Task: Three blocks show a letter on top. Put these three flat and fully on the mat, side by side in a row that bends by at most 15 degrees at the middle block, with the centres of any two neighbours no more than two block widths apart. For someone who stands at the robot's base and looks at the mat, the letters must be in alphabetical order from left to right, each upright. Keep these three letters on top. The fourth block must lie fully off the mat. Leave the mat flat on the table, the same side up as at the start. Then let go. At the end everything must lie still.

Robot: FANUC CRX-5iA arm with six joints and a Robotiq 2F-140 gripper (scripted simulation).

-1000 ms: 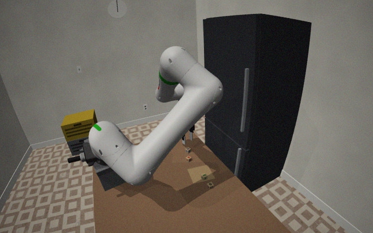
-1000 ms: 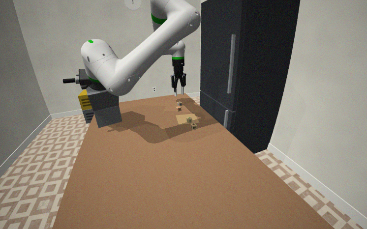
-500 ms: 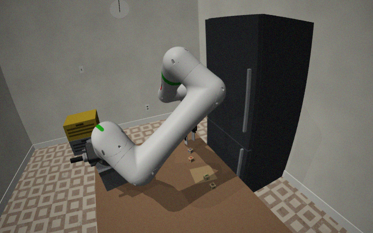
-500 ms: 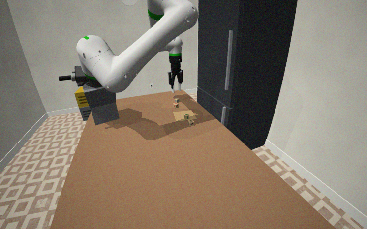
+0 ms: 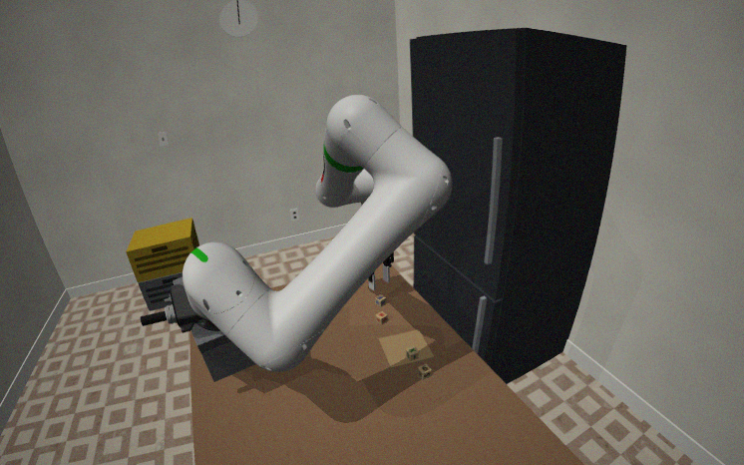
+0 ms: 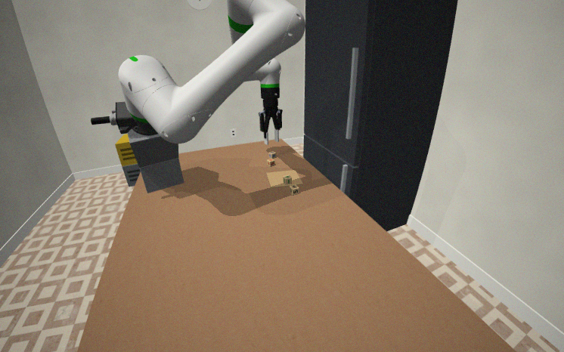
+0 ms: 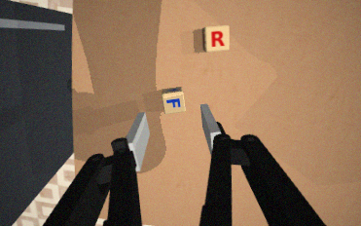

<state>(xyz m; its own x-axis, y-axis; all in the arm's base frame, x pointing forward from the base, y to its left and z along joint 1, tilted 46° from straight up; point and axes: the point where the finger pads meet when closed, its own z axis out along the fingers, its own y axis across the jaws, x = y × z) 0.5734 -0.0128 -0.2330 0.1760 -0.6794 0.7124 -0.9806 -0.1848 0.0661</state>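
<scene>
Now: the F block 10 cm below my hand. From my hand the other things lie so: R block 5 cm behind, 9 cm to the right, 10 cm below; then tan mat 6 cm behind, 25 cm to the right, 11 cm below; then X block 7 cm behind, 29 cm to the right, 10 cm below.
</scene>
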